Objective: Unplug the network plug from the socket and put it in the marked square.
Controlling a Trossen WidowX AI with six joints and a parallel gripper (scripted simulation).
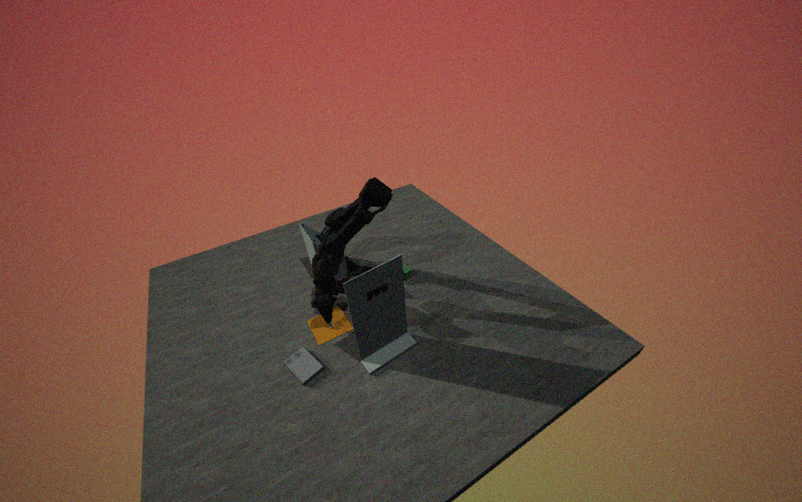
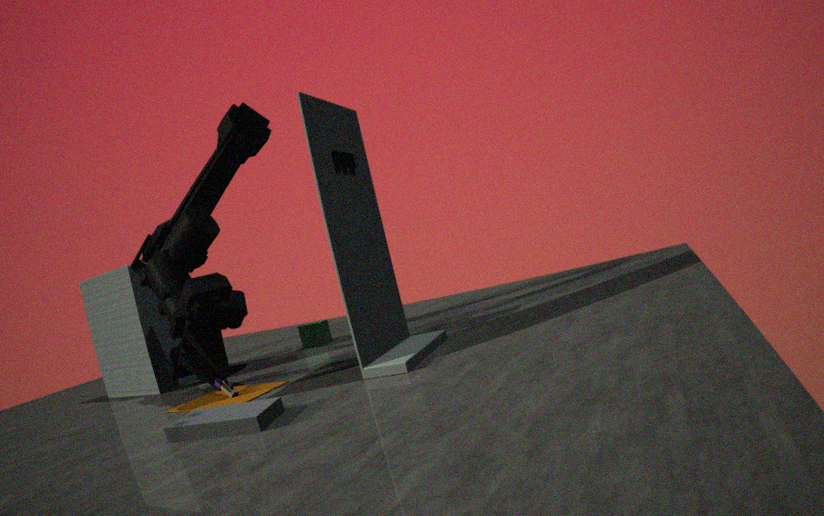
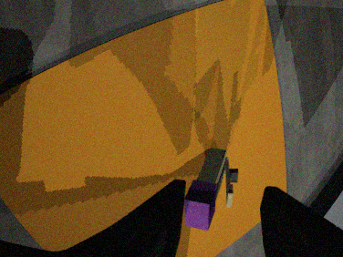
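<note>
Right now the network plug is right at my gripper tip. From my gripper tip the other things lie so: orange marked square 1 cm behind, 2 cm below; then upright grey panel 19 cm ahead, 9 cm to the left, 13 cm above; then flat grey slab 9 cm ahead, 13 cm to the right, 1 cm below.
</note>
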